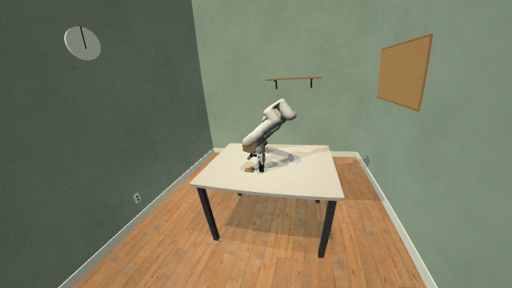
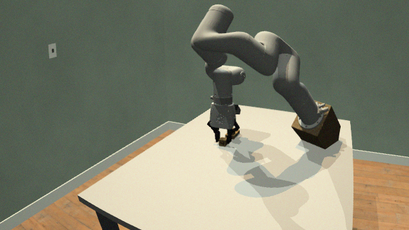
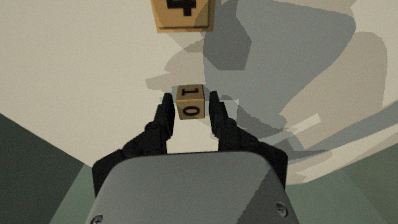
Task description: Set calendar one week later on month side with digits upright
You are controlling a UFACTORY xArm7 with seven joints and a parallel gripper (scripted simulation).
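My hand is 2 cm above the digit cube. Round my hand: wooden calendar tray: 11 cm to the right, 2 cm below.
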